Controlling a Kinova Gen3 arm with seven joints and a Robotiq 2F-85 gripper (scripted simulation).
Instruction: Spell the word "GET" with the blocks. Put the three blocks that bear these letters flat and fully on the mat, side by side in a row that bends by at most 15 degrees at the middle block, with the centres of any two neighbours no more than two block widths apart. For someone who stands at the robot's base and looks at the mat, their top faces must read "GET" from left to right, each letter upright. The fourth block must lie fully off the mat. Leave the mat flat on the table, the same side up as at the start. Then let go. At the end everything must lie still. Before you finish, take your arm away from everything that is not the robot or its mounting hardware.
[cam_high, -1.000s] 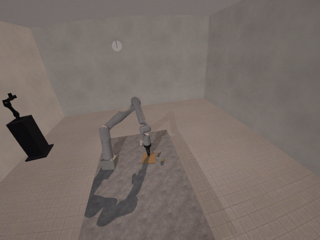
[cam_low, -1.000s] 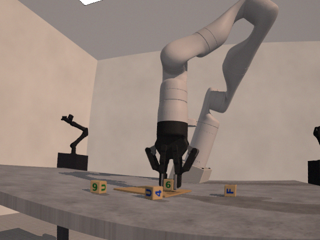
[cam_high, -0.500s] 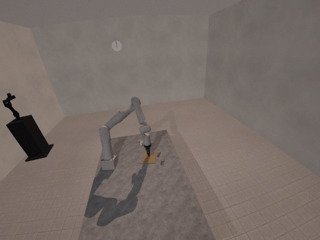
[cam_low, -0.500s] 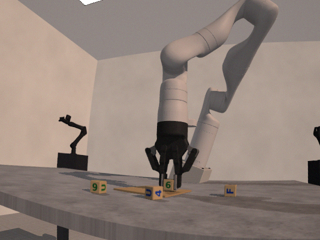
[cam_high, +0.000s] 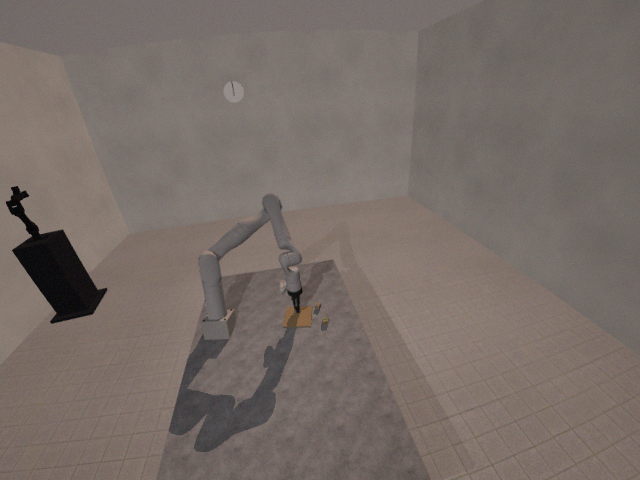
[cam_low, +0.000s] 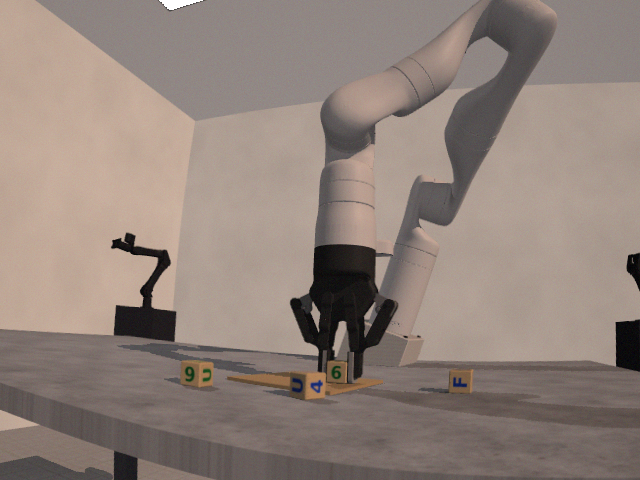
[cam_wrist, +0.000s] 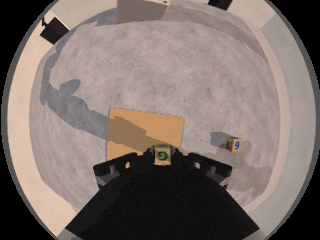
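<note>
Now: hand 10 mm past the mat, 40 mm to the left of it and 20 mm above it. Also, from my hand: E block 110 mm ahead, 130 mm to the right, 10 mm below; then F block 20 mm ahead, 140 mm to the left, 10 mm below.
</note>
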